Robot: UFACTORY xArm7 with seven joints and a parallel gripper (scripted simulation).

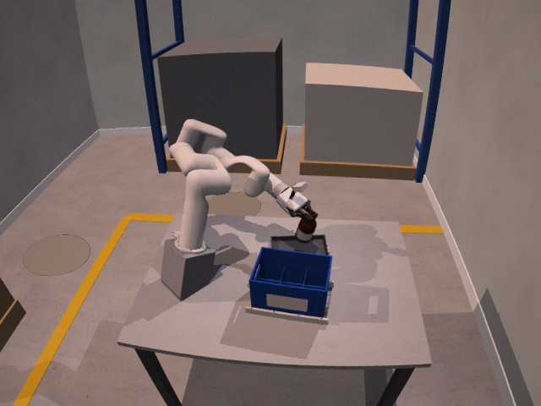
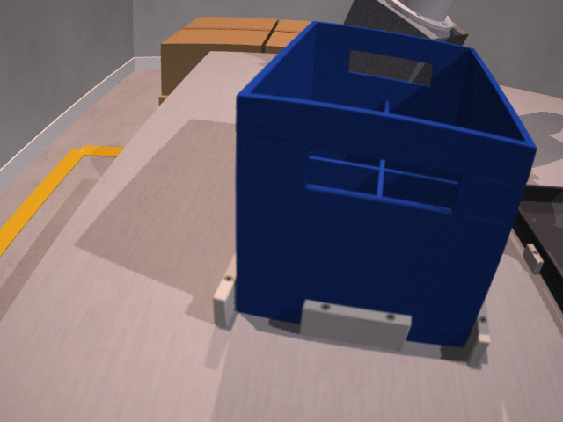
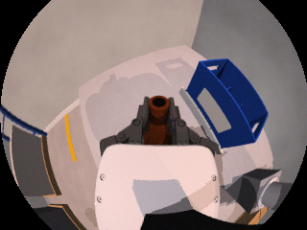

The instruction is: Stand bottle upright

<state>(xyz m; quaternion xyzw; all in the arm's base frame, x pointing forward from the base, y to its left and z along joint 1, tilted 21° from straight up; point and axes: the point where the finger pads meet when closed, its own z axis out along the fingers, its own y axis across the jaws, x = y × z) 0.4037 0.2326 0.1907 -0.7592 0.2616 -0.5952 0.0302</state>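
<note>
My hand is 60 mm above the brown bottle and 10 mm past it. Round my hand: blue crate 290 mm to the right, 120 mm below; then tray 190 mm below, 40 mm behind, 10 mm to the right.
</note>
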